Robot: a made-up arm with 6 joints.
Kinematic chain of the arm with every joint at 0, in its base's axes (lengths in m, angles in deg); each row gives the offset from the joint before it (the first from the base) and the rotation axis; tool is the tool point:
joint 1: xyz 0 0 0.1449 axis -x
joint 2: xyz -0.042 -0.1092 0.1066 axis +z
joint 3: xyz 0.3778 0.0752 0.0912 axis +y
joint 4: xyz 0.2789 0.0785 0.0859 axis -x
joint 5: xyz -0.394 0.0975 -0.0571 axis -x
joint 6: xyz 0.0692 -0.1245 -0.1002 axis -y
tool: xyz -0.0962 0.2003 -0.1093
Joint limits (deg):
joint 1: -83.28..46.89
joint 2: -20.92..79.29
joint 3: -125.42..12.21
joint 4: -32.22..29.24
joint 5: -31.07..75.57
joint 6: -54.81..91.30
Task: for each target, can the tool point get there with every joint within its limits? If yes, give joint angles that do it. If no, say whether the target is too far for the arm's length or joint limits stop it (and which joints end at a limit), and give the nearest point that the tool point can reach.
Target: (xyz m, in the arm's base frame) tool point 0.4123 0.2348 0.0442
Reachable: yes | joints 31.04 20.26 -46.17 14.85 14.59 60.88
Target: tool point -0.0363 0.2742 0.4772
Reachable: yes | joints -47.56 67.02 -23.21 7.41 21.36 78.46
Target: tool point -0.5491 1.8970 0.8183
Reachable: no: too far | nearest point -0.2187 0.5918 0.3550 | short by 1.424 m
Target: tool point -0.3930 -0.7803 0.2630
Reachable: no: joint limits stop it (at a limit: joint 1, joint 2, joint 3, joint 4, joint 5, joint 6) | nearest point -0.3714 -0.3319 0.3588 | short by 0.459 m
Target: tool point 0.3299 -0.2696 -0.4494
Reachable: no: joint limits stop it (at a limit: joint 1, joint 2, joint 3, joint 4) | nearest point 0.3764 -0.2207 -0.1438 | short by 0.313 m
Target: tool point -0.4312 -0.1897 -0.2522
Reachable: no: joint limits stop it (at a limit: joint 1, joint 2, joint 4, joint 5) | nearest point -0.2751 0.1247 -0.0685 | short by 0.396 m
